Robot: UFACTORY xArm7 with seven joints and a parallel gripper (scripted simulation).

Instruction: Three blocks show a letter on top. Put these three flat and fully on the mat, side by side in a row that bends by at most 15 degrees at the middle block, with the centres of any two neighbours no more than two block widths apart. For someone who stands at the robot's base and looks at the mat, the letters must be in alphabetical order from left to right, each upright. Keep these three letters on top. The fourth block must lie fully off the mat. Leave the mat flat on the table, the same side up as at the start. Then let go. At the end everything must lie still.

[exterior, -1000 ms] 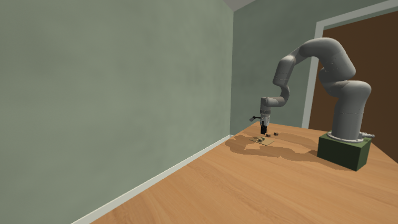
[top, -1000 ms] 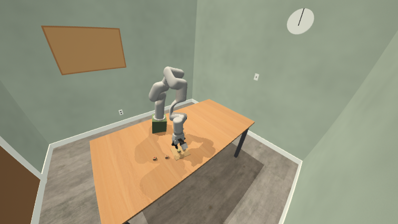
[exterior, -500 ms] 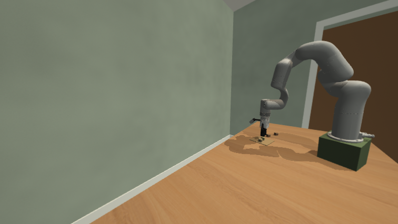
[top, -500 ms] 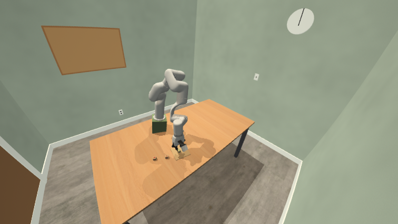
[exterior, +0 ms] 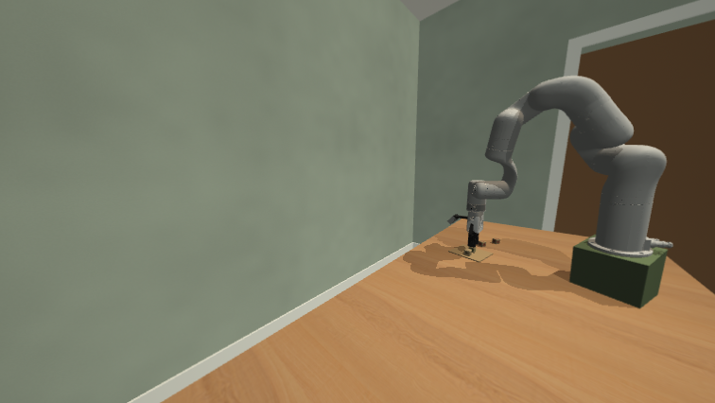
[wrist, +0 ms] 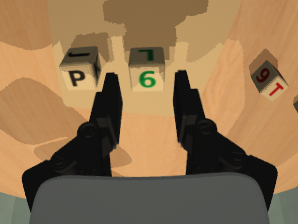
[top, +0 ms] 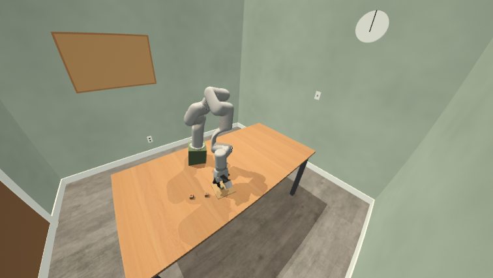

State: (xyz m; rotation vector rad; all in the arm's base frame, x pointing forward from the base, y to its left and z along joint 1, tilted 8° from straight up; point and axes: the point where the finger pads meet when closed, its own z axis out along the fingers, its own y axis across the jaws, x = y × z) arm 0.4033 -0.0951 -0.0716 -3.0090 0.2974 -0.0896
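Now: hand 40 mm above the green-topped block. Also, from my hand: tan mat: 50 mm below, 10 mm to the left, 10 mm ahead.
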